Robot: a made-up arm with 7 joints.
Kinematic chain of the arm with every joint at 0, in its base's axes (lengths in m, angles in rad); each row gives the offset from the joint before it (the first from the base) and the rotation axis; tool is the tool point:
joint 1: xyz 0 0 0.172 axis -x
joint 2: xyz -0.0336 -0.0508 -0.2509 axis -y
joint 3: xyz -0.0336 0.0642 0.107 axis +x
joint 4: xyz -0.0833 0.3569 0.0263 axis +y
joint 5: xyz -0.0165 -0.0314 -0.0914 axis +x
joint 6: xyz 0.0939 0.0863 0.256 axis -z
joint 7: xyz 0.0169 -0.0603 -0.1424 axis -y
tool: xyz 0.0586 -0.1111 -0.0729
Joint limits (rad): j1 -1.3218..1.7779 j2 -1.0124..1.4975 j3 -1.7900..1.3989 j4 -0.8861..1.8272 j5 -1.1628..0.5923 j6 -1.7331..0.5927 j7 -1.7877..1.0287
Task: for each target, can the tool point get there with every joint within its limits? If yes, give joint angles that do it. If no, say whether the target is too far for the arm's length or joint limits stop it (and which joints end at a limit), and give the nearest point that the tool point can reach.
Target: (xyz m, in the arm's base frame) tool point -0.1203 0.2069 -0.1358
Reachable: yes | joints 0.1335 -0.7196 -0.4170 1.0587 -0.7696 0.2153 0.1026
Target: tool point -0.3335 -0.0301 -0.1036
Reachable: yes | joints 1.4543 1.1168 0.4418 -0.4016 -0.9918 0.0030 0.4052
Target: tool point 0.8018 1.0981 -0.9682
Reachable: no: too far | nearest point 0.2862 0.5284 -0.3767 | short by 0.970 m
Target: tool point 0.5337 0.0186 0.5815
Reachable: no: joint limits stop it (at a limit: joint 1, joint 2, joint 6, joint 7) | nearest point 0.4865 0.0264 0.5440 | short by 0.061 m
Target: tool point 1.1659 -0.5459 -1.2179
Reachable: no: too far | nearest point 0.3727 -0.2544 -0.4757 | short by 1.125 m
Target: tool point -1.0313 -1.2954 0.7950
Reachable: no: too far | nearest point -0.4182 -0.6479 0.4552 | short by 0.954 m
